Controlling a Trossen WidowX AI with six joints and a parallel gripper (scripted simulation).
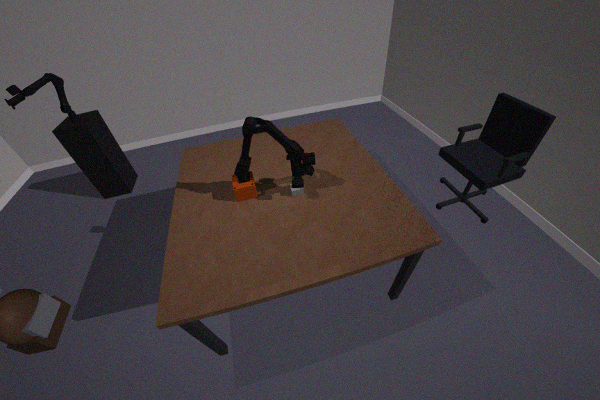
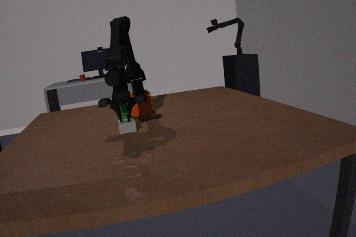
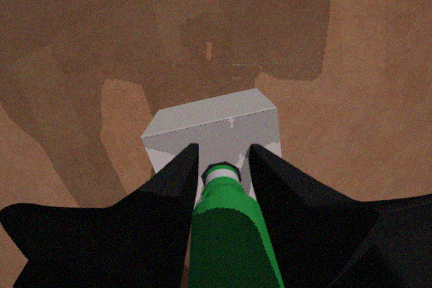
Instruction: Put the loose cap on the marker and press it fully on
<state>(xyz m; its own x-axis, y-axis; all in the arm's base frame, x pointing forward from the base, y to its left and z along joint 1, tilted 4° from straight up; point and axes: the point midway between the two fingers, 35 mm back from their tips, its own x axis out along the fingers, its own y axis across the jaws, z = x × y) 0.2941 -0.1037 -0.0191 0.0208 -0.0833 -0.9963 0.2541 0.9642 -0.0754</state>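
My gripper tip is 5 cm below the green cap and 2 cm past it. The rest, counted from my gripper tip: grey holder block: 2 cm below, 2 cm behind.
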